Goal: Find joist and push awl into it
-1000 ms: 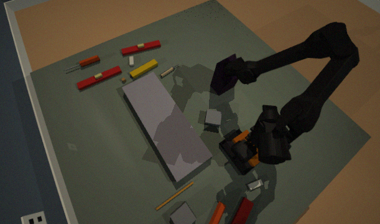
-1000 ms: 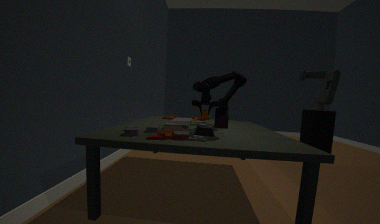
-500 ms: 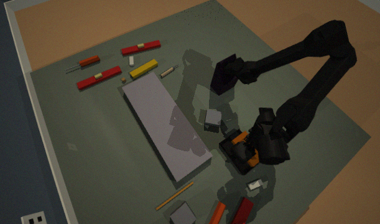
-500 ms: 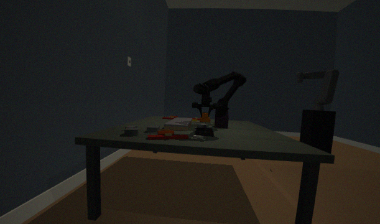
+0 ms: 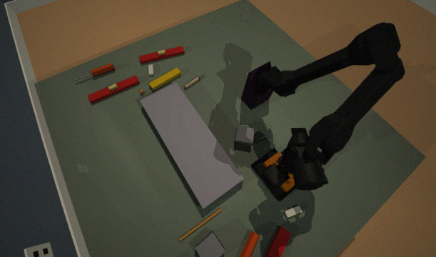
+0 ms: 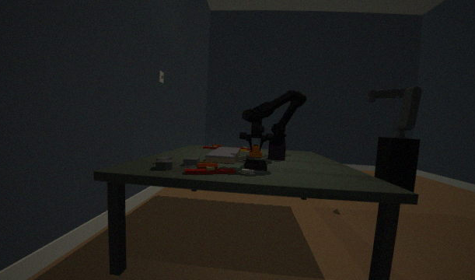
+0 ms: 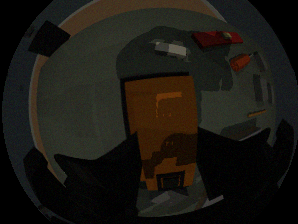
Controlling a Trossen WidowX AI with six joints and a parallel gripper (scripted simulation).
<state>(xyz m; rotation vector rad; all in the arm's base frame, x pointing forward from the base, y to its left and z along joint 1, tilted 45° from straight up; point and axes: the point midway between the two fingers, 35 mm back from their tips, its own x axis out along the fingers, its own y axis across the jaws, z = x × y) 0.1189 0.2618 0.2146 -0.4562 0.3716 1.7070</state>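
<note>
The dark tray lies 10 mm to the right of my gripper tip and 70 mm below it. Also, from my gripper tip: pale-handled pointed tool: 90 mm ahead, 560 mm to the right, 80 mm below; then thin orange stick: 330 mm ahead, 20 mm to the left, 80 mm below; then orange stud finder: 20 mm to the right, 20 mm above.
</note>
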